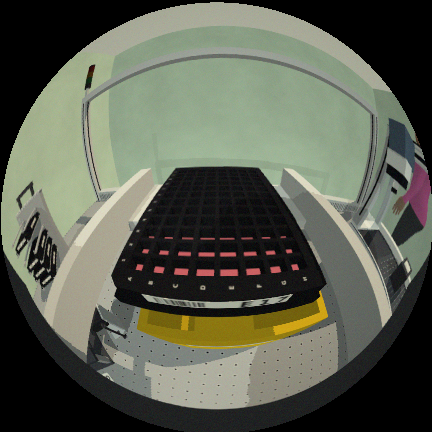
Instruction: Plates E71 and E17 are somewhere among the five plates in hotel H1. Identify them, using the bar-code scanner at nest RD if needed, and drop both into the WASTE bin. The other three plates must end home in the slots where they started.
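Places are measured from the arm's base along level axes (x ahead, y left, z up), in centimetres.
Where they show: gripper, fingertip midpoint: [216, 176].
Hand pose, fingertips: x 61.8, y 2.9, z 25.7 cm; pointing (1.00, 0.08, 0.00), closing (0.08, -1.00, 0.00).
Each offset is from my fingertips to the top centre of the thing. "*": to the spot under its first point. Level surfaces: height alone.
A black plate @[dx -2.4, dy -0.2, dz -0.3 cm] [215, 287] with a barcode label reading E17 lies level between the two long pale fingers of my gripper [216, 176], which is shut on it. Pink shows through its front wells. A yellow bin @[dx -1.6, dy -1.4, dz -4.5 cm] [225, 334] shows below and partly behind the plate's front edge; the plate hides much of it, and no WASTE label is readable. Hotel H1 @[* dx -0.9, dy +44.8, dz -2.2 cm] [41, 206], a grey rack with a dark handle, stands at the far left. Several black plates @[dx -9.7, dy +43.2, dz -10.6 cm] [45, 260] with white labels sit in it; their codes are too small to read. Plate E71 cannot be made out.
A perforated deck @[dz -24.4 cm] [200, 382] lies below. Dark fixtures @[* dx -18.2, dy +22.2, dz -24.0 cm] [100, 345] stand at the lower left. A signal tower [90, 77] and a grey frame [225, 53] are behind. A person in pink [418, 192] and a blue-topped device [400, 137] are at the right.
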